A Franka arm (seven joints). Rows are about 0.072 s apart.
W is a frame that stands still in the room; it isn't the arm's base.
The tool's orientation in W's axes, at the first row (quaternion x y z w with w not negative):
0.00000 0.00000 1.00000 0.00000
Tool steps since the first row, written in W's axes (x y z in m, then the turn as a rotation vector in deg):
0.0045 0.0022 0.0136 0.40 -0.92 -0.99
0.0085 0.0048 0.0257 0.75 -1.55 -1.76
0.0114 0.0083 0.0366 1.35 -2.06 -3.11
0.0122 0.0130 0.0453 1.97 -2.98 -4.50
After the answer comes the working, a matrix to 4 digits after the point.
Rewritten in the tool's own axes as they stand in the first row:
-0.0045 -0.0022 0.0136 -0.40 0.92 -0.99
-0.0085 -0.0048 0.0257 -0.75 1.55 -1.76
-0.0114 -0.0083 0.0366 -1.35 2.06 -3.11
-0.0122 -0.0130 0.0453 -1.97 2.98 -4.50

The tool's axes in the first row as the columns of a matrix, in W's axes (rounded; the answer above uses it unrounded):
-1.0000 0.0000 0.0000
0.0000 -1.0000 0.0000
0.0000 0.0000 1.0000

